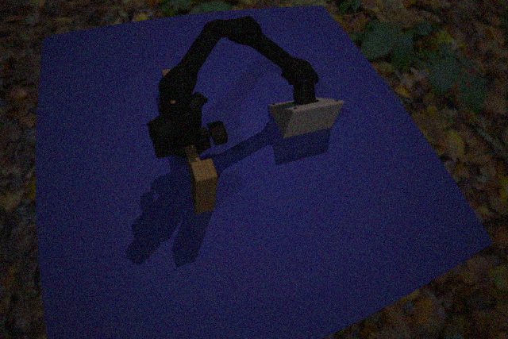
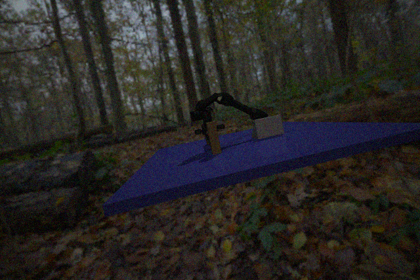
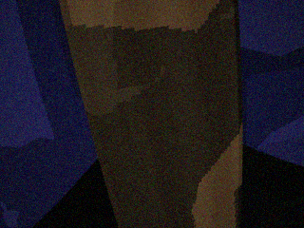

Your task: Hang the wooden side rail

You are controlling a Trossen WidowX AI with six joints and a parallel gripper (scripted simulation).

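My gripper tip is 20 mm short of the wooden headboard post, 120 mm to the right of it and 40 mm below it.
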